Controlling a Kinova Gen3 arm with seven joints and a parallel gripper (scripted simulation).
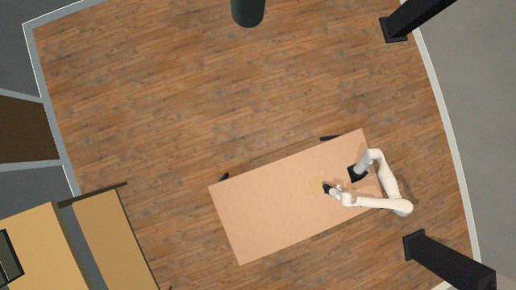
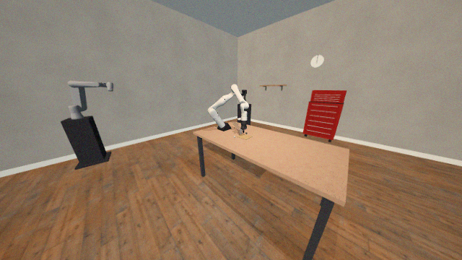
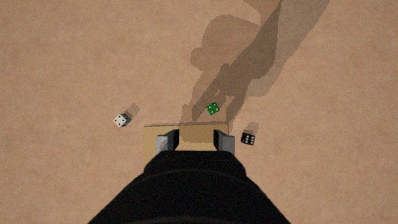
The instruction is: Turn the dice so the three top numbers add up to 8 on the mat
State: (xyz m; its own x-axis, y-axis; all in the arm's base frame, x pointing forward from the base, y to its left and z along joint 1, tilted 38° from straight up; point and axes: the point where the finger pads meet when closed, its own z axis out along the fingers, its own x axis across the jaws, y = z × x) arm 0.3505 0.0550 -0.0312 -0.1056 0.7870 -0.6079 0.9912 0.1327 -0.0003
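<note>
Now: hand 50 mm past the green die, 20 mm to the right of it and 40 mm above it. From my hand the other things lie so: black die 80 mm to the left, 40 mm below; then tan mat 60 mm ahead, 10 mm to the right, 40 mm below; then white die 10 mm behind, 120 mm to the right, 40 mm below.
</note>
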